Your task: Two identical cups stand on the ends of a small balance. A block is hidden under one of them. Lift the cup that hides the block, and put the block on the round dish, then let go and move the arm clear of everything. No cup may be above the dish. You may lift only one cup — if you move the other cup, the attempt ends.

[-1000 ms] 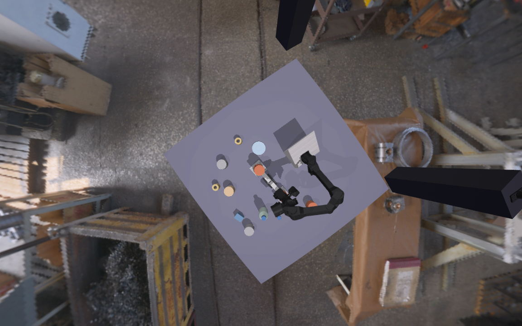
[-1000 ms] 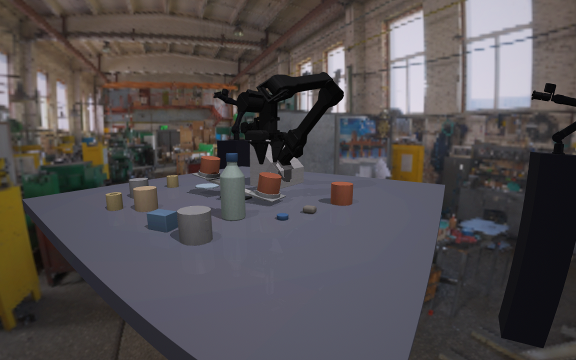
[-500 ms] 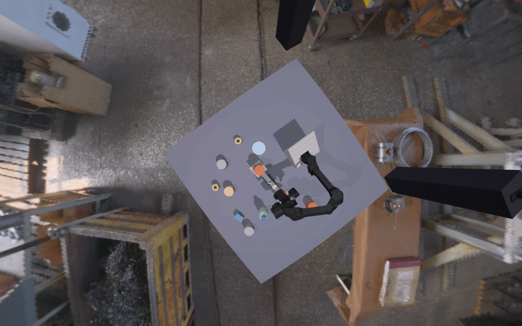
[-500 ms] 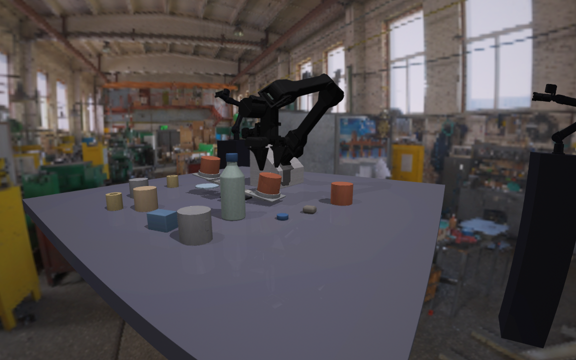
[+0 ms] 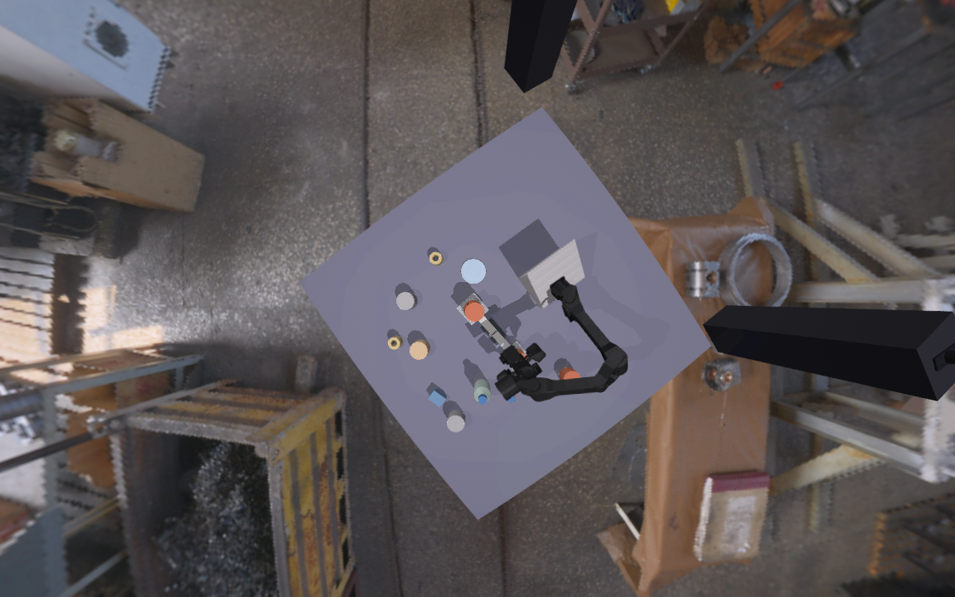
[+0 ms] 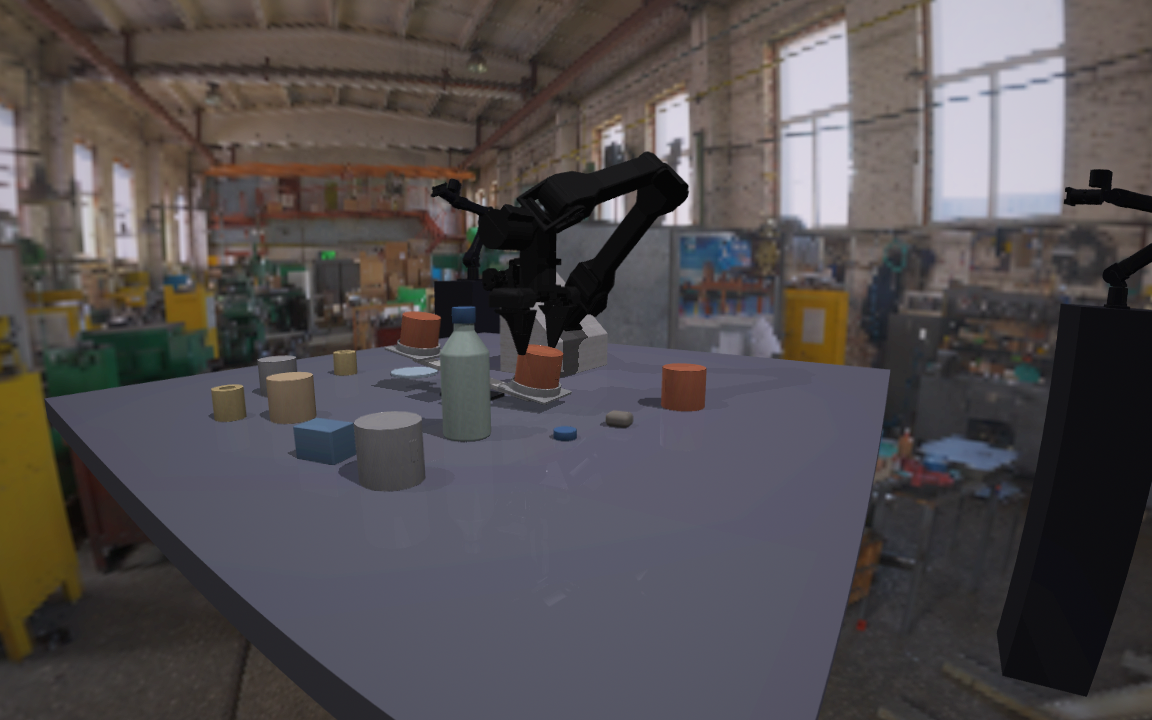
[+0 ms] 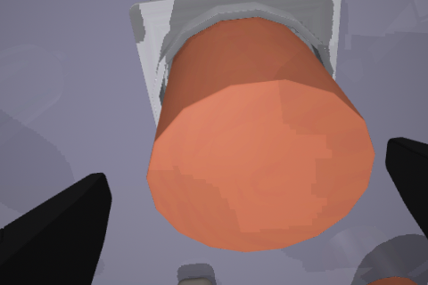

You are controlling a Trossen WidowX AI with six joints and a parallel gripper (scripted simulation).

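The grey block lies 50 mm below my gripper tip. Also, from my gripper tip: small grey pebble 20 mm ahead, 160 mm to the left, 80 mm below; balance 20 mm ahead, 140 mm to the right, 70 mm below; balance beam 20 mm ahead, 140 mm to the right, 50 mm below.
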